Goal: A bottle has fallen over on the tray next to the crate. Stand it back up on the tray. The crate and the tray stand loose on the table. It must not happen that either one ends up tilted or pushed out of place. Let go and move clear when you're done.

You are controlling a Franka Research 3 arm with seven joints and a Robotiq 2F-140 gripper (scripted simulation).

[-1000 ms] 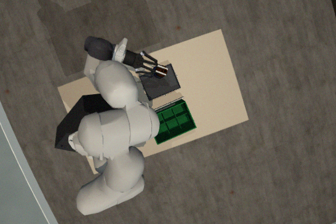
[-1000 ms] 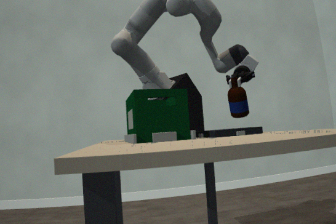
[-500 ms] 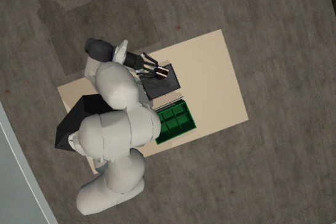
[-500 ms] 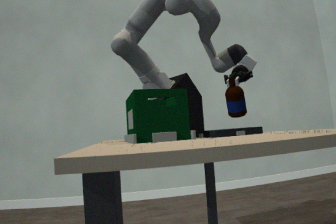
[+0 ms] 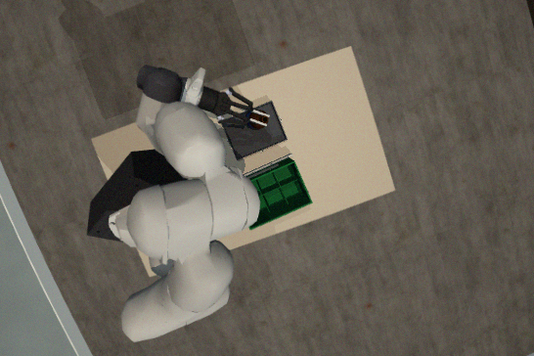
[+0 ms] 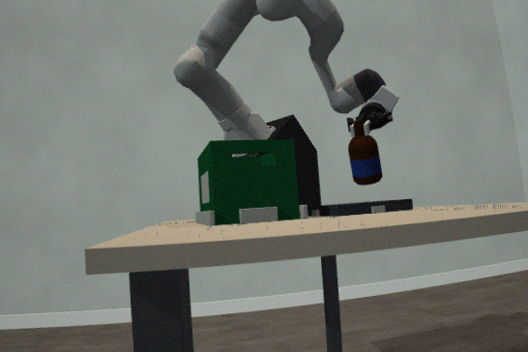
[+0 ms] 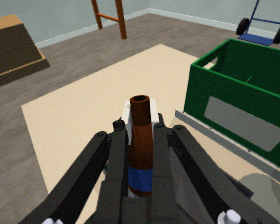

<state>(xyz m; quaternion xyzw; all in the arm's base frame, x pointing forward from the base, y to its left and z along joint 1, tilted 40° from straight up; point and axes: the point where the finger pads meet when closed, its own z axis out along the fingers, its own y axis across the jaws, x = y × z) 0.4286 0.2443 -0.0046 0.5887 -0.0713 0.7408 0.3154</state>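
Right now my hand is 6 cm above the bottle. Also, from my hand: dark grey tray: 3 cm behind, 3 cm to the right, 20 cm below; then green crate: 5 cm behind, 30 cm to the right, 13 cm below.
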